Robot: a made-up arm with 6 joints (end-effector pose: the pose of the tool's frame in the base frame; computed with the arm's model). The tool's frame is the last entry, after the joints.
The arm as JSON. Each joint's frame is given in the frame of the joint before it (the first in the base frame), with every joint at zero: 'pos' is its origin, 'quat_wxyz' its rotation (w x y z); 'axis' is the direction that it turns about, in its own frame. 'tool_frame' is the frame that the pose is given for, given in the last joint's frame.
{
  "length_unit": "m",
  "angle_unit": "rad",
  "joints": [
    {
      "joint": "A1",
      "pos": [
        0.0,
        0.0,
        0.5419
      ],
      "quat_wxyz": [
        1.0,
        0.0,
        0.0,
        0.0
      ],
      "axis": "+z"
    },
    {
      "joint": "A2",
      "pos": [
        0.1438,
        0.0,
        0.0
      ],
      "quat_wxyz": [
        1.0,
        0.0,
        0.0,
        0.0
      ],
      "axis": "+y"
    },
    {
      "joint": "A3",
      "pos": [
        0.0,
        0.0,
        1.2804
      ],
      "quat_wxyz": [
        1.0,
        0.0,
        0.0,
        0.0
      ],
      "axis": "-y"
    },
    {
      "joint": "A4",
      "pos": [
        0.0,
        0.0,
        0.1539
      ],
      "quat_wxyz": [
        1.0,
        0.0,
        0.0,
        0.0
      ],
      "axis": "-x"
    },
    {
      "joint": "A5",
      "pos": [
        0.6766,
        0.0,
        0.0
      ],
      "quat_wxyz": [
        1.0,
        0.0,
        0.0,
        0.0
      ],
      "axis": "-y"
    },
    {
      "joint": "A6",
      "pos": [
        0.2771,
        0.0,
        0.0
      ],
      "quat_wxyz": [
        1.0,
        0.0,
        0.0,
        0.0
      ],
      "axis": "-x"
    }
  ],
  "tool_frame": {
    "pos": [
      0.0,
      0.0,
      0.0
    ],
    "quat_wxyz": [
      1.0,
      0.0,
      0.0,
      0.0
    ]
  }
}
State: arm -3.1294 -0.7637 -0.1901 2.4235 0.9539 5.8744
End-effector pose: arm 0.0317 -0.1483 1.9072 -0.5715 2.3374 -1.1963
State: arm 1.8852 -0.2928 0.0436 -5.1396 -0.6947 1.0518
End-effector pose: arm -0.0281 0.6085 2.1373 -1.7562 -1.2874 0.7473
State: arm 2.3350 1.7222 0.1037 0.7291 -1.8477 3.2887
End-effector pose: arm -0.7963 1.0874 -0.2492 -0.1895 -0.3053 -0.0953
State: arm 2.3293 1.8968 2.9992 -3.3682 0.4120 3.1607
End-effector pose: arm -1.2122 1.2430 0.9828 0.8979 -0.1747 2.3583
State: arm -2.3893 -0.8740 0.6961 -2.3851 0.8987 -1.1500
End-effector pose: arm 0.5070 0.6784 2.2127 0.4768 -2.1284 1.3763
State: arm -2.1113 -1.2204 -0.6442 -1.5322 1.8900 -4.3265
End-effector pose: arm 0.1110 0.6958 1.4402 -0.0724 0.2735 2.2869
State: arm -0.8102 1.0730 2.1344 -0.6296 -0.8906 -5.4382
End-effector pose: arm 1.2648 -1.1451 1.8863 -0.5762 -0.1509 -0.3761
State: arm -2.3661 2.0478 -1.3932 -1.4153 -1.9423 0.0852
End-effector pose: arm -0.3193 -0.6703 0.0151 -1.1688 0.7623 -1.0284
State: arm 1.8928 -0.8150 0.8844 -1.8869 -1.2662 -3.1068
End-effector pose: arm 0.1160 -1.1415 2.1432 0.9098 -2.6903 -0.0929
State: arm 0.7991 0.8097 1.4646 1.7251 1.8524 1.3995
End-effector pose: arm 0.8419 1.2425 1.8798 0.7577 2.5890 0.4519
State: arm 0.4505 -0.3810 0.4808 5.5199 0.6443 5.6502
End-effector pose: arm 0.0900 -0.0843 2.5907 1.6729 -1.1065 0.8557
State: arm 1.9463 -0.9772 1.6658 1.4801 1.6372 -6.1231
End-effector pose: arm 0.3237 -1.5720 1.4157 0.5377 -2.4071 -1.7485
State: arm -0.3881 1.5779 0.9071 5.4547 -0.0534 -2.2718
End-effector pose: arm 2.0964 -0.8453 0.0529 -2.8110 0.4728 1.0378
